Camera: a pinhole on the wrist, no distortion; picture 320 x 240 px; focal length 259.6 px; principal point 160.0 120.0 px. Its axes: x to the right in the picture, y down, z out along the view. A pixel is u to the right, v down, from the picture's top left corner.
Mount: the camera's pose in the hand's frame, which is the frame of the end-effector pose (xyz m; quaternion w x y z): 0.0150 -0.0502 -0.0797 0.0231 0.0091 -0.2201 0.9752
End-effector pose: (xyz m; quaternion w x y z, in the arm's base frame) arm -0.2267 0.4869 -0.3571 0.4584 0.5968 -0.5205 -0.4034
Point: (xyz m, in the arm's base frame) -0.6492 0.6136 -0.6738
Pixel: 254.4 80.0
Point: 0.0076 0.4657 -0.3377
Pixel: behind the camera
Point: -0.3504 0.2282 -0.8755
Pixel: 40.1 224.3
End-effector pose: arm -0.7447 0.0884 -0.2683 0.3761 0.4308 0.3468 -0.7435
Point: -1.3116 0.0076 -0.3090
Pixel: 28.3 222.8
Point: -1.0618 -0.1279 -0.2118
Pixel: 102.0 82.3
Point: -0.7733 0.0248 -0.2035
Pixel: outside the picture
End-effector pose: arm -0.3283 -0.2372 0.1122 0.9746 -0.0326 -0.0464 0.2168
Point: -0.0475 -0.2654 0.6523
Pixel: 47.2 58.6
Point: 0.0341 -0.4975 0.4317
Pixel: 33.4 212.3
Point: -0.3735 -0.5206 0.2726
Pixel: 303.2 199.1
